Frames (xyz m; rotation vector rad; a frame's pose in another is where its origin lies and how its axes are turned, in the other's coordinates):
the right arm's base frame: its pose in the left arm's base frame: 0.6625 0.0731 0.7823 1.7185 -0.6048 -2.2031
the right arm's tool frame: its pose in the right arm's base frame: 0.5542 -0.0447 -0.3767 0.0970 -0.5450 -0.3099
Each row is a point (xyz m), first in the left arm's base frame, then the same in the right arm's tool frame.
Working: the left arm's base frame: its pose in the right arm's tool frame: 0.7495 -0.0094 0.5608 1.2047 -0.5501 -2.7005

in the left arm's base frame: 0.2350 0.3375 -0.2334
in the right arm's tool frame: 0.7556 -0.4476 0.3833
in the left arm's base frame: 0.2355 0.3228 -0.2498
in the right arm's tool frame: 0.7678 -0.4387 0.3673
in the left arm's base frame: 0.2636 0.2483 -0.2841
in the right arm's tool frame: 0.7763 -0.3866 0.2985
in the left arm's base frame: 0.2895 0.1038 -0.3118
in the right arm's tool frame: 0.7832 -0.2675 0.2086
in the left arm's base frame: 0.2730 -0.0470 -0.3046
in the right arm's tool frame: 0.7929 -0.1217 0.1671
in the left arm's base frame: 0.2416 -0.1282 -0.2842
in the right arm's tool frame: 0.8010 -0.0328 0.1704
